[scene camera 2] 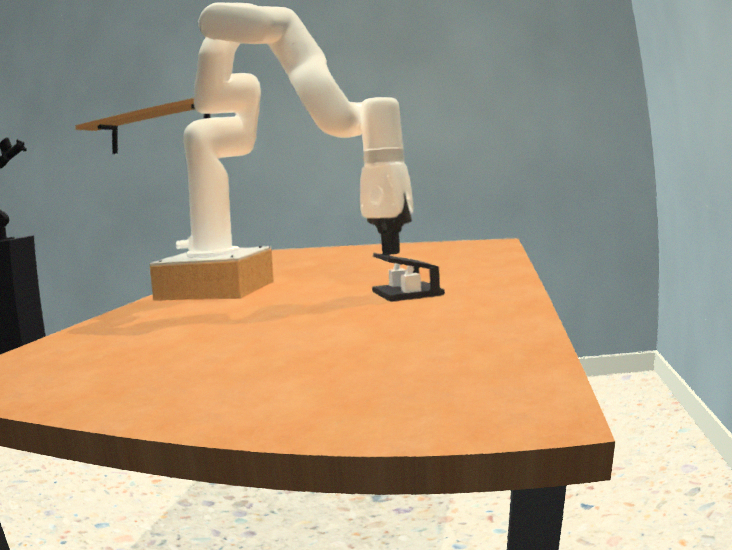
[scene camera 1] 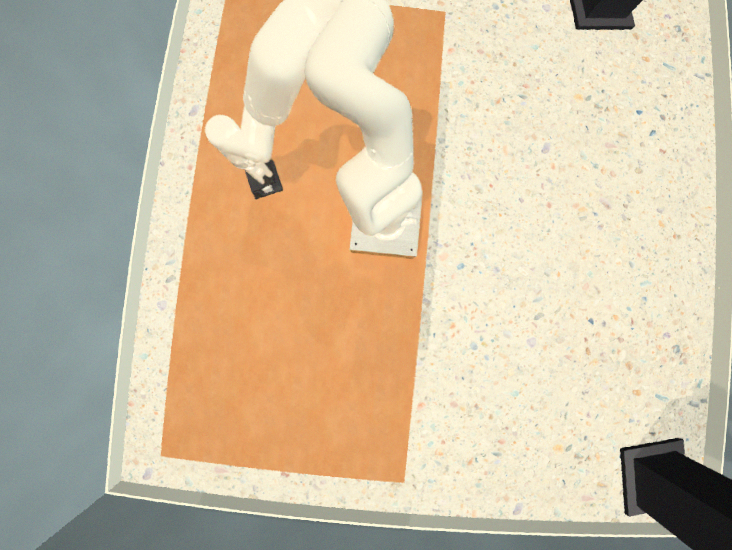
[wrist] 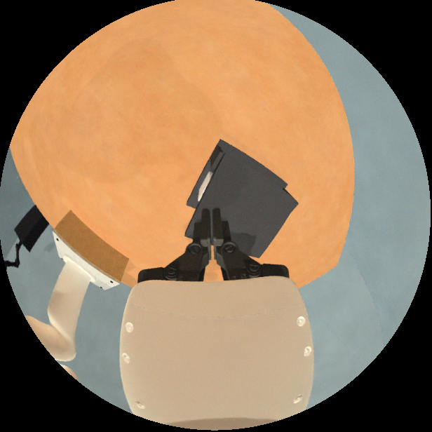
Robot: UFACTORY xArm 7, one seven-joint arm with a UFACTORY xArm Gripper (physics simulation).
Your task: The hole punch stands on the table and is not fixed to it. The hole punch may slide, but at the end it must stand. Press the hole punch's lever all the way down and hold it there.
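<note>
The black hole punch stands upright on the orange table, with white blocks between its base and lever. Its flat lever slopes up from the hinge post on the right to the free end on the left in the second scene view, and a gap remains under it. My gripper is shut and empty, pointing down. Its fingertips are at the lever's top near the free end and appear to touch it. In the first scene view the arm's wrist hides the fingertips.
The arm's base block stands on the table to the left of the hole punch in the second scene view. A wall shelf and a black stand are in the left background. The table's far edge lies behind the punch.
</note>
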